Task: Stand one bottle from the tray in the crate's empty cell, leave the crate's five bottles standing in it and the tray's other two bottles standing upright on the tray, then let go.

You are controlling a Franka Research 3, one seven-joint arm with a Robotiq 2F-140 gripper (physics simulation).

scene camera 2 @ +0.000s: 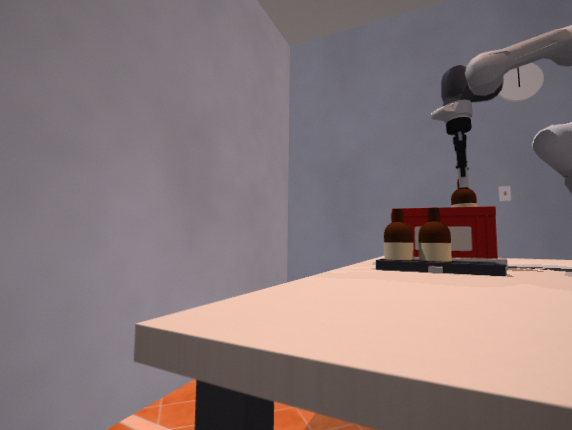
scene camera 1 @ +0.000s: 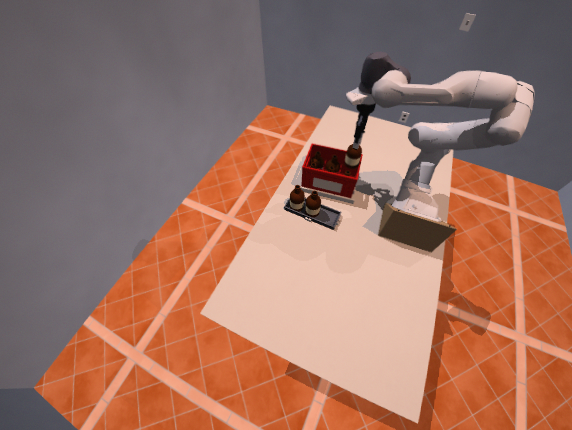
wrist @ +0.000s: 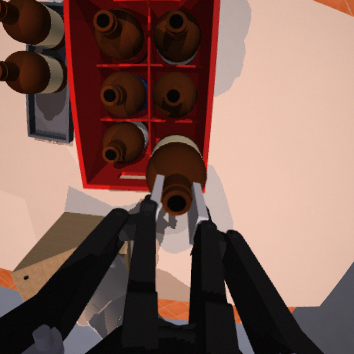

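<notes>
My gripper [scene camera 1: 356, 145] [scene camera 2: 463, 181] [wrist: 175, 189] is shut on the neck of a brown bottle with a cream label [scene camera 1: 353, 156] [scene camera 2: 464, 196] [wrist: 176, 167]. The bottle is upright at the crate's corner cell, its shoulder above the rim and its lower part hidden by the crate wall in scene camera 2. The red crate [scene camera 1: 307, 179] [scene camera 2: 484, 235] [wrist: 76, 100] holds five bottles in its other cells, seen in the wrist view. Two brown bottles [scene camera 1: 297, 198] [scene camera 1: 313, 203] [scene camera 2: 398, 242] [scene camera 2: 435, 242] stand upright at one end of the dark tray [scene camera 1: 330, 220] [scene camera 2: 480, 267] [wrist: 49, 137].
A brown board-like block [scene camera 1: 416, 232] [wrist: 60, 240] stands by the arm's base on the table [scene camera 1: 325, 300] [scene camera 2: 350, 320]. The tray lies beside the crate's long side. The crate's red dividers [wrist: 149, 75] separate its cells.
</notes>
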